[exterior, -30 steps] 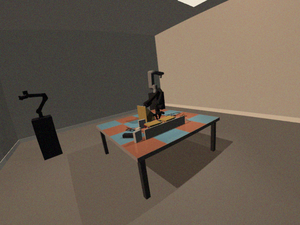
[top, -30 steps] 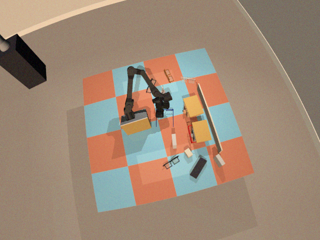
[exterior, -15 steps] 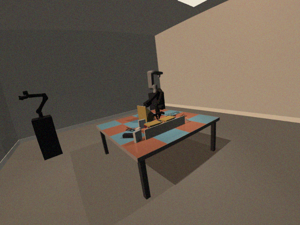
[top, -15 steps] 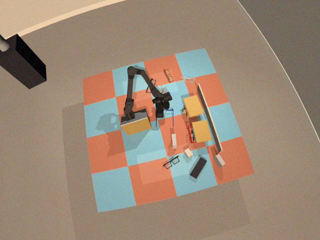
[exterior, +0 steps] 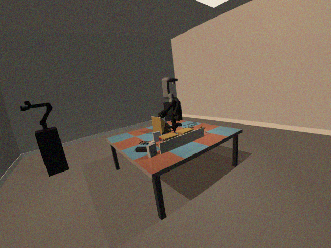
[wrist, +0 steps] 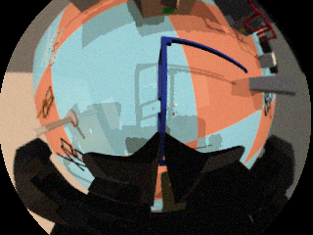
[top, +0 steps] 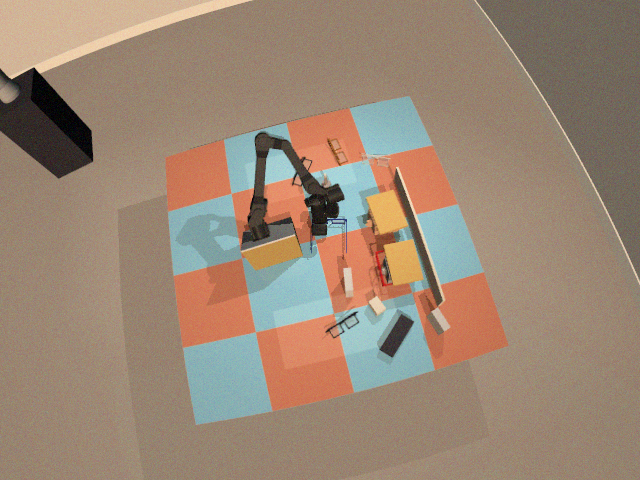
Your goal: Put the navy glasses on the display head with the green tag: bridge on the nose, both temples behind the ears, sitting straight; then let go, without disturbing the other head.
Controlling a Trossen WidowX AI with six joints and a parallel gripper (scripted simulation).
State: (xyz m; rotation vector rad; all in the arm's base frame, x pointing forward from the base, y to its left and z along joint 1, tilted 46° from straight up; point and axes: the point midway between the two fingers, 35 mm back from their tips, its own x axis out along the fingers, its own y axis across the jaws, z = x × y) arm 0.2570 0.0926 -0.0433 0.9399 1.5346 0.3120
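Right now the yellow-topped head is 230 mm ahead of my gripper tip, 100 mm to the right of it and 40 mm above it. Also, from my gripper tip: black case: 560 mm to the right, 100 mm ahead; then display head: 310 mm to the right, 200 mm ahead, 40 mm above; then pale backboard: 340 mm ahead, 220 mm to the right, 30 mm above.
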